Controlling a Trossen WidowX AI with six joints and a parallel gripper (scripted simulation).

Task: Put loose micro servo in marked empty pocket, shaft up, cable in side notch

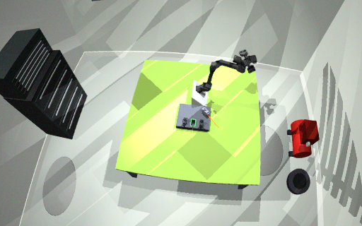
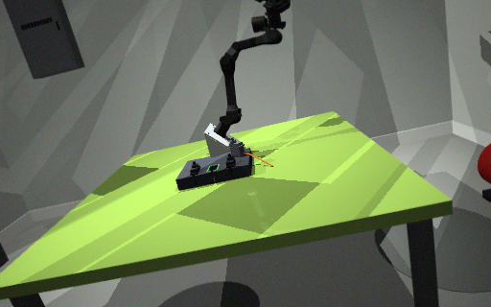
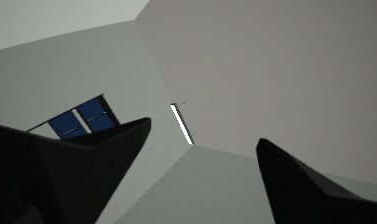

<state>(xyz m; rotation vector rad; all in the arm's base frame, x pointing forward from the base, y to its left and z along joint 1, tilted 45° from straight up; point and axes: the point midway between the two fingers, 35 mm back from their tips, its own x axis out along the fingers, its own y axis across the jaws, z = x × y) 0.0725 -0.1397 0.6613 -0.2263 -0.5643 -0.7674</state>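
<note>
My gripper tip is now 11 cm short of the dark robot deck, 38 cm to the left of it and 69 cm above it.
</note>
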